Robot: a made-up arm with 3 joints. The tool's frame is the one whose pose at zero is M.
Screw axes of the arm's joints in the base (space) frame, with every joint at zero. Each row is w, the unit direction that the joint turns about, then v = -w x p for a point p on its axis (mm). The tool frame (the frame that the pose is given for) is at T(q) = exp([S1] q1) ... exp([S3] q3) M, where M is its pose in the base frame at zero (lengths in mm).
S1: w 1 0 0 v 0 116.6 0
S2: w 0 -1 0 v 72.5 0 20.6
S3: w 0 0 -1 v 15 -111.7 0
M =
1 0 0 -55.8
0 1 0 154.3
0 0 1 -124.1
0 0 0 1
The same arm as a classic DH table. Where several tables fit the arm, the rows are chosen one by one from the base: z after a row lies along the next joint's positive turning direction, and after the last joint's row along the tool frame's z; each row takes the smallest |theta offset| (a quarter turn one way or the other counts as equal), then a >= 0, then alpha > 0; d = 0 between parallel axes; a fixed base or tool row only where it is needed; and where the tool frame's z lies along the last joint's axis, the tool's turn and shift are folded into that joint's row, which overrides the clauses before.
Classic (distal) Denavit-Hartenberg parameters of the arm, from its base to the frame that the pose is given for. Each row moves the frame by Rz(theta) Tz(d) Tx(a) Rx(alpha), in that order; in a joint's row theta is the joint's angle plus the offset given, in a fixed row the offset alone. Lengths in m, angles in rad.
base (fixed): d 0.1166; theta offset 1.5708; a 0; alpha 1.5708
joint 1: d -0.0206; theta offset -1.5708; a 0.0441; alpha 1.5708
joint 2: d 0.015; theta offset -1.5708; a 0.0911; alpha -1.5708
joint 3: d 0; theta offset -1.2519; a -0.1783; alpha 3.1416
tool (fixed): d -0.1966; theta offset 1.8897; a 0; alpha 0

